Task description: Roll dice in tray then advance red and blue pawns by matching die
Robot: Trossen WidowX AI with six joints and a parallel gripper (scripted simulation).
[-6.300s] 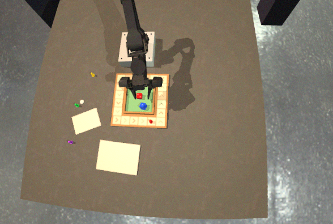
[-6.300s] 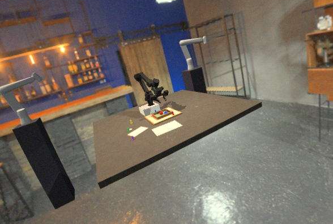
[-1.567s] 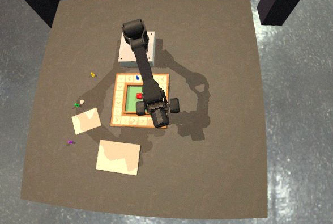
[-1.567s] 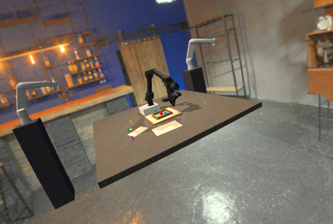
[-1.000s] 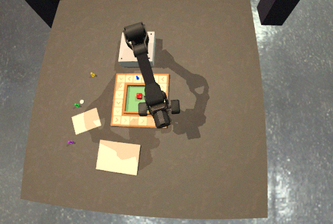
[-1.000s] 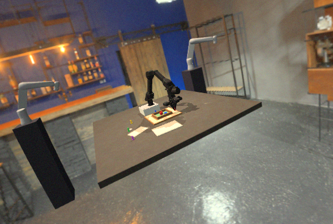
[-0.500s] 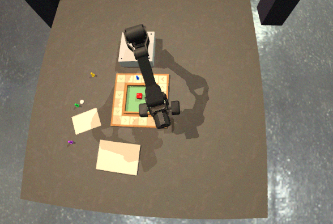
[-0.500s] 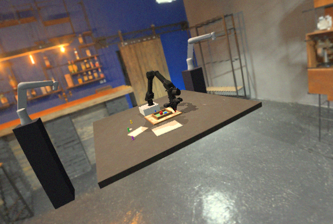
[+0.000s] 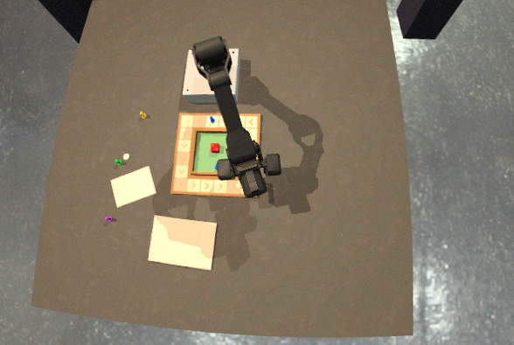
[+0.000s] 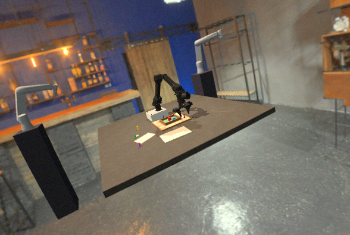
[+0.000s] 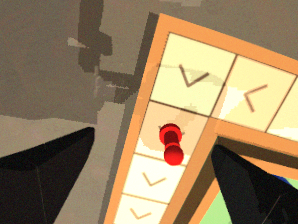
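The red pawn lies 1 cm to the right of my gripper tip. From my gripper tip the other things lie so: yellow pawn: 23 cm behind, 39 cm to the right, 1 cm below; then green tray: 8 cm behind, 12 cm to the right, 2 cm below; then blue pawn: 19 cm behind, 13 cm to the right.
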